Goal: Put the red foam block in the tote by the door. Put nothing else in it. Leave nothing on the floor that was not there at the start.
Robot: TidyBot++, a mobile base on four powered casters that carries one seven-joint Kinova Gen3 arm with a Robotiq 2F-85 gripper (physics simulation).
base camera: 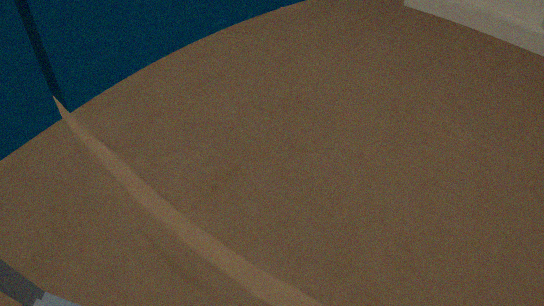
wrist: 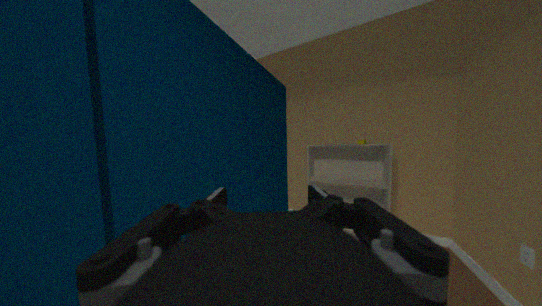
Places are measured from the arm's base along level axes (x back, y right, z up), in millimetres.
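Pixels of known places: gripper, fingertip midpoint: (wrist: pixel 267 195).
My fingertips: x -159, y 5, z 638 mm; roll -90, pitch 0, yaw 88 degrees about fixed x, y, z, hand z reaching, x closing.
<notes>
Behind a point stands the place of what it marks.
My gripper (wrist: pixel 267 195) {x -159, y 5, z 638 mm} is open in the wrist view, its two fingers wide apart with no object between them. It points level across the room, between a blue surface and a tan wall. The red foam block does not show in either view. The tote and the door do not show in either view.
A tall blue panel (wrist: pixel 200 125) {x -934, y -364, z 814 mm} (base camera: pixel 100 45) {x -707, y -500, z -272 mm} with a dark vertical seam stands close at the left. A pale framed unit (wrist: pixel 350 172) {x -1711, y 1074, z 320 mm} stands by the tan wall (wrist: pixel 450 125) {x -1322, y 1837, z 826 mm}, with a small yellow thing (wrist: pixel 361 142) {x -1536, y 1085, z 682 mm} on top. A pale base (base camera: pixel 490 30) {x -1468, y 965, z -371 mm} shows at the top right of the base view.
</notes>
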